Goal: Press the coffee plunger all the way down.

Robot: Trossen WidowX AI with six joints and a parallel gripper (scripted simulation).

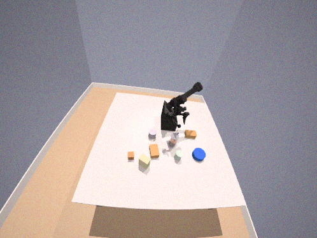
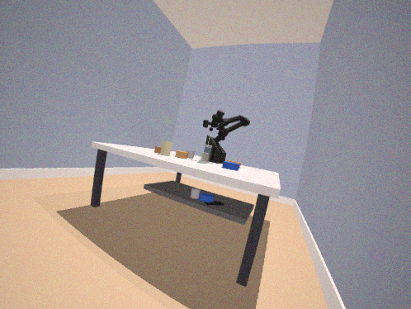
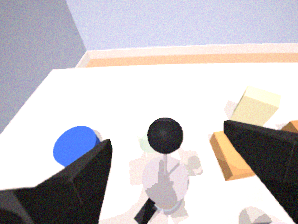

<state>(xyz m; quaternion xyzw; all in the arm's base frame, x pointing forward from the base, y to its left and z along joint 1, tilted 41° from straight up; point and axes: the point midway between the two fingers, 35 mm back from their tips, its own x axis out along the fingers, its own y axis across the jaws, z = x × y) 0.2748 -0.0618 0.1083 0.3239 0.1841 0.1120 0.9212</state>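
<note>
Right now the coffee press is 150 mm below my gripper tip, 10 mm to the left of it and 10 mm behind it. From my gripper tip the other things lie so: pale green cylinder (240 mm below, 140 mm ahead, 30 mm to the left); cream block (270 mm to the right, 230 mm below, 190 mm ahead).
</note>
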